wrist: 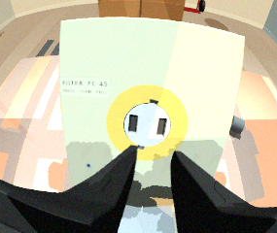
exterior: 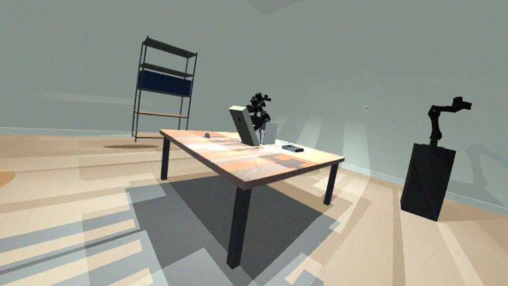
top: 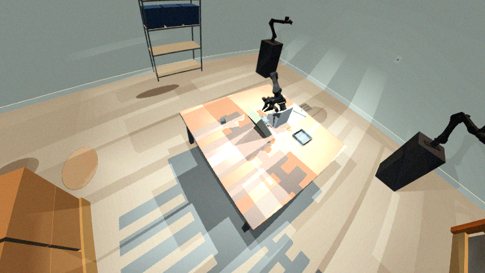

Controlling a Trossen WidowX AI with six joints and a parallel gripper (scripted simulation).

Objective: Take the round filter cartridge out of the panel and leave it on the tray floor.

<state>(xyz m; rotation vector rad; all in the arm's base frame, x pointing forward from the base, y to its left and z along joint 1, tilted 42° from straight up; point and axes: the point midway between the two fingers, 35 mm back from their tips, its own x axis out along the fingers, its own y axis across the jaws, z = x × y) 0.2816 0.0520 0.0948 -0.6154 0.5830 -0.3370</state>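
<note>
Right now the round grey filter cartridge is 6 cm ahead of my gripper tip and 5 cm below it. The rest, counted from my gripper tip: service panel 1 cm ahead, 12 cm below; then dark tray 35 cm behind, 31 cm to the left, 28 cm below.
</note>
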